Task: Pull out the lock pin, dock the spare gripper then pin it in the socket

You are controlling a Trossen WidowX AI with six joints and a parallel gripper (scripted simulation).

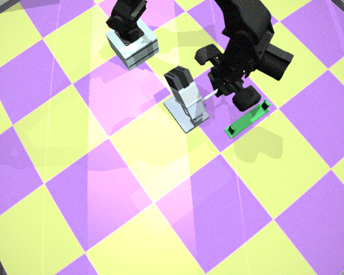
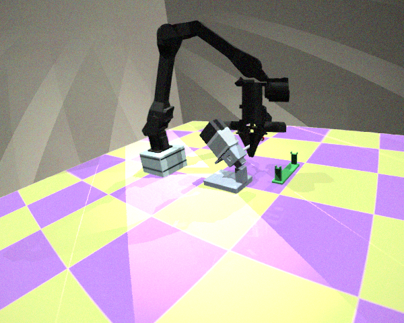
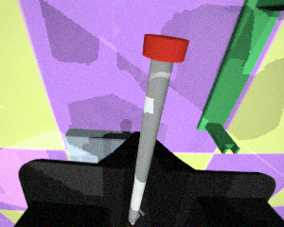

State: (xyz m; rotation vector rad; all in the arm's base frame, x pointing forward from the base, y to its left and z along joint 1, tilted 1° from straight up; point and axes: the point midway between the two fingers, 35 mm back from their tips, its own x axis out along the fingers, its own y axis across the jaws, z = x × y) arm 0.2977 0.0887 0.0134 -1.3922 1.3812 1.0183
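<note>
Right now the grey mount is 10 mm behind my gripper tip and 80 mm to the right of it. The rest, counted from my gripper tip: spare gripper 40 mm behind, 80 mm to the right, 60 mm above; then green rack 90 mm ahead, 40 mm to the left, 30 mm below.
</note>
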